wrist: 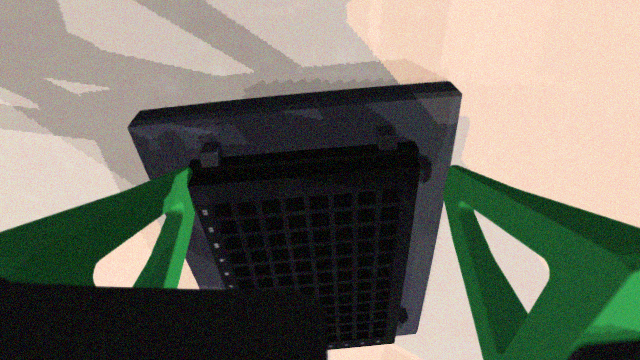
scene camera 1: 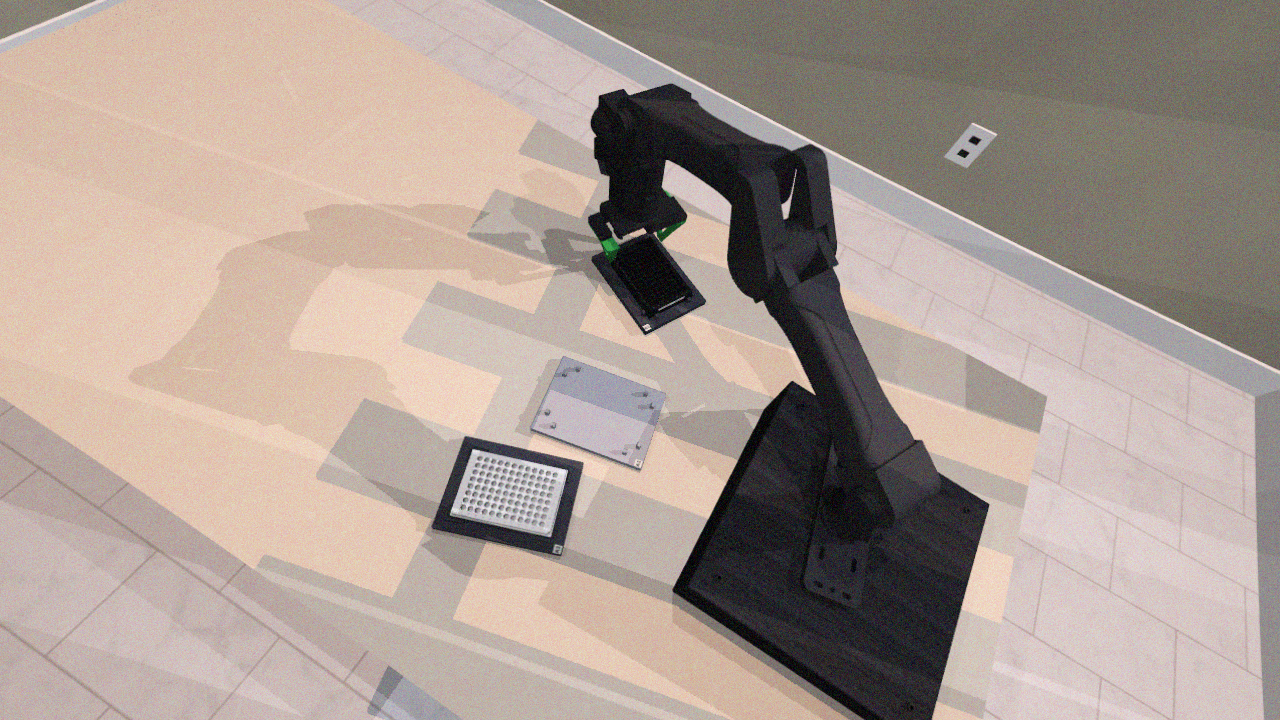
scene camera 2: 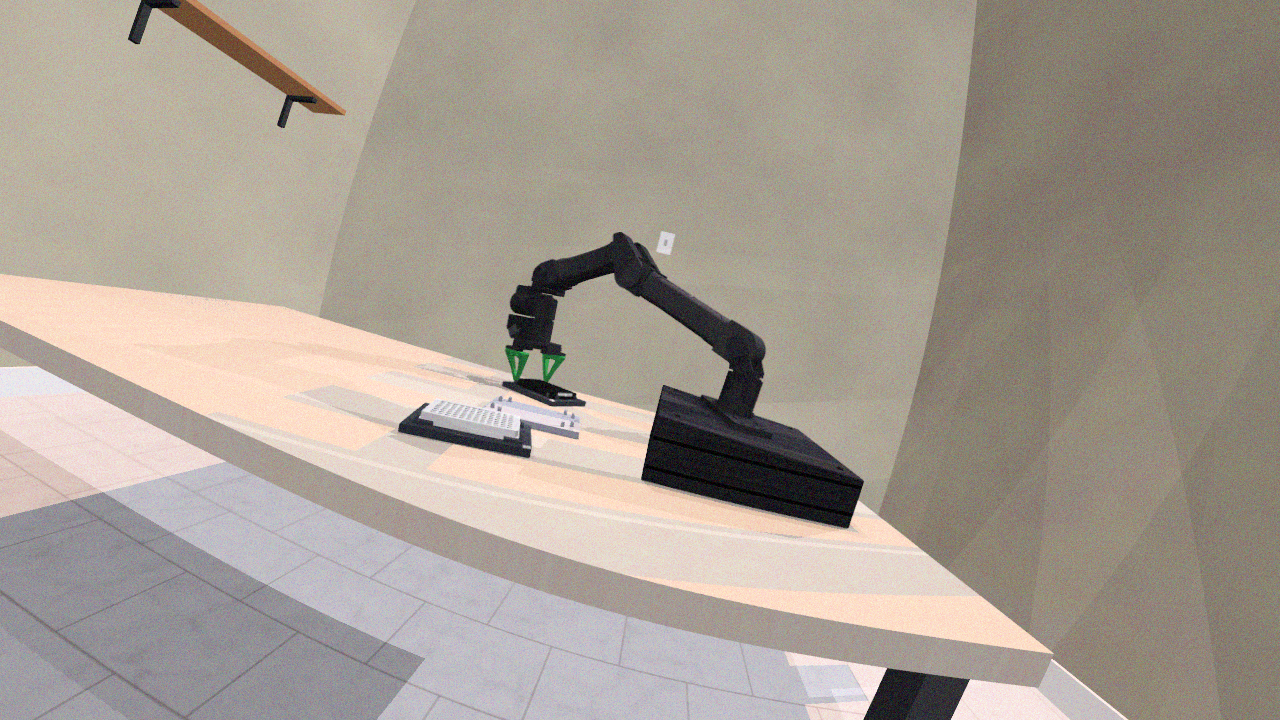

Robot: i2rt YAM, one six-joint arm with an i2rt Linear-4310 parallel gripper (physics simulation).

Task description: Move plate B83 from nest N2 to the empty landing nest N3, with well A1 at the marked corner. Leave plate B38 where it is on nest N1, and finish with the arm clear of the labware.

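Note:
A black well plate lies in a dark nest at the back. My gripper is open around this plate's near end in the wrist view. The left finger is close beside the plate; a gap shows at the right finger. A white well plate lies in another dark nest. An empty light grey nest with small posts lies between them. The nest tags, plate names and well A1 are not readable.
The arm's black base block stands right of the nests. The wooden table carries all of it. A wall runs behind the arm, with a socket. A brown shelf hangs high at the left.

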